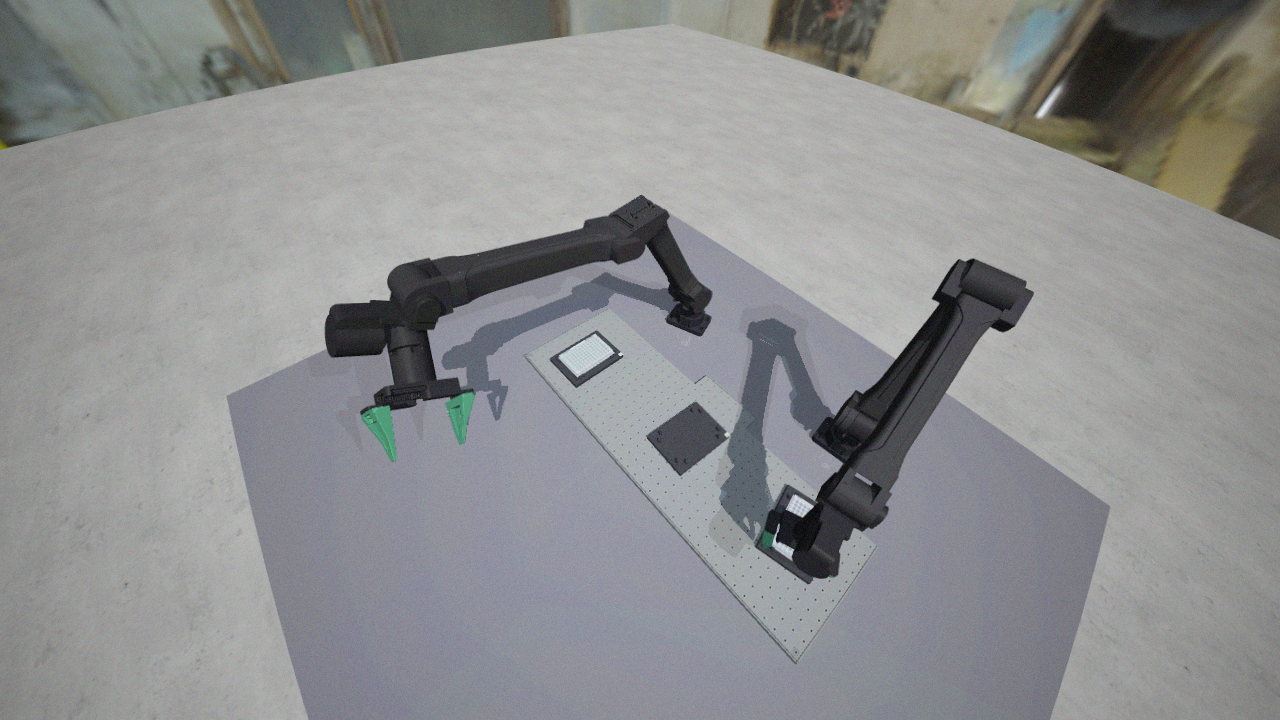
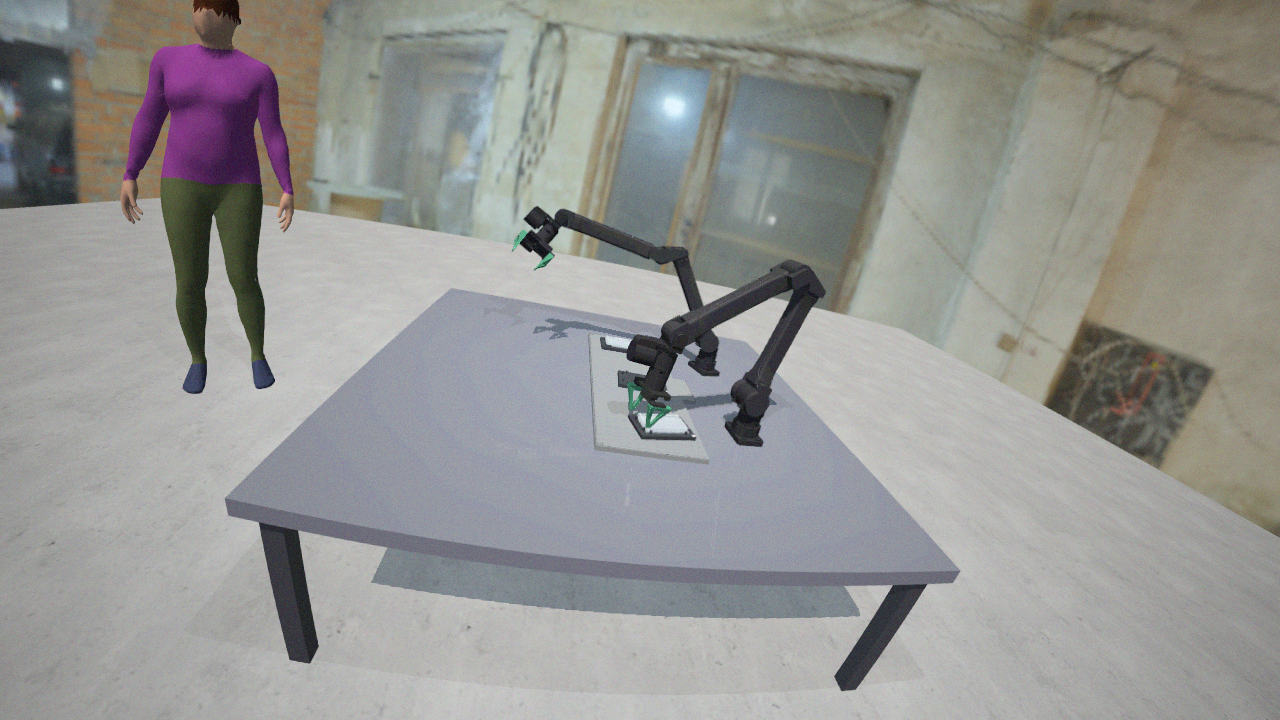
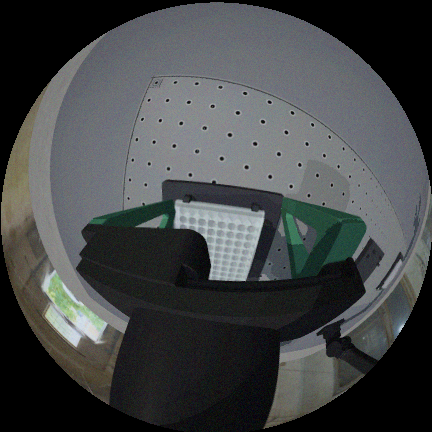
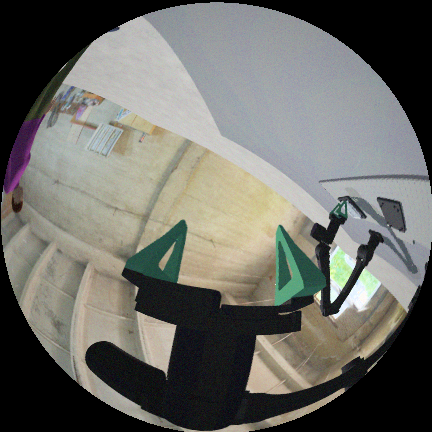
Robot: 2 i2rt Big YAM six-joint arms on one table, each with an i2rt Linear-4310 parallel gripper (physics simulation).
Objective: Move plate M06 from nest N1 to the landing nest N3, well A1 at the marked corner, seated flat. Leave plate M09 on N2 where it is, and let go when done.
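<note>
White well plate M06 (image 1: 799, 509) (image 2: 669, 429) (image 3: 225, 241) sits in dark nest N1 (image 3: 225, 191) at the near end of the perforated board (image 1: 626, 393) (image 3: 225, 132). My left gripper (image 1: 786, 535) (image 2: 649, 413) (image 3: 226, 204) is open and lowered over it, with one green finger on each side of the plate, apart from it. The empty dark nest N3 (image 1: 686, 436) (image 4: 390, 213) lies mid-board. Plate M09 (image 1: 586, 355) (image 2: 616, 343) sits on its nest at the far end. My right gripper (image 1: 420, 425) (image 2: 535, 249) (image 4: 230, 225) is open and empty, held high off to the board's side.
The board lies on a grey table (image 1: 447, 555) (image 2: 447, 447). A person in a purple top (image 2: 210, 116) stands on the floor beyond the table. The left arm's links (image 1: 930, 357) rise over the board's near end.
</note>
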